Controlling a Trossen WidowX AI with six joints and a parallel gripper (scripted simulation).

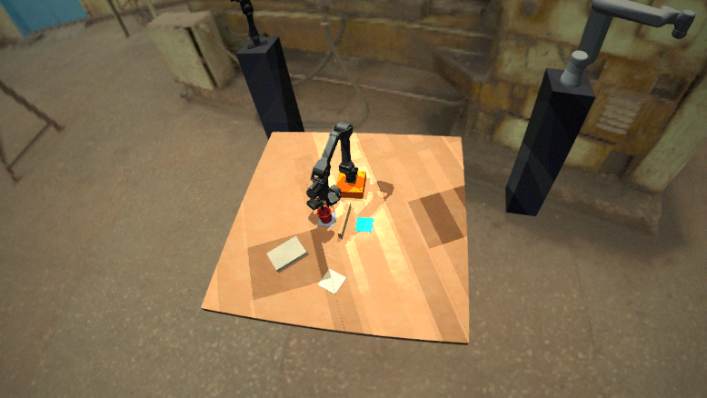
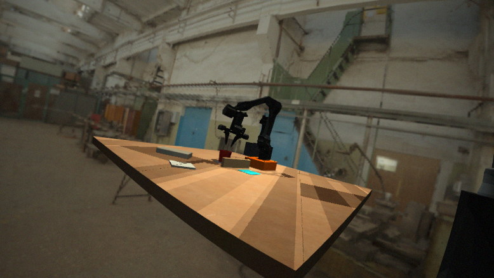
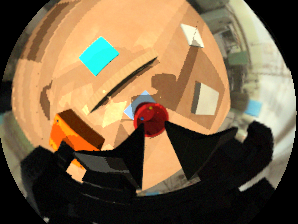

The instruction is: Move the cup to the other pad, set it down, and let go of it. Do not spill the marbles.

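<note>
Now: the red cup 2 cm to the right of my gripper tip and 7 cm below it. Round my gripper tip: light blue pad: 1 cm to the right, 12 cm below; grey-white block: 25 cm ahead, 16 cm to the right, 9 cm below; turquoise pad: 20 cm to the left, 12 cm below.
</note>
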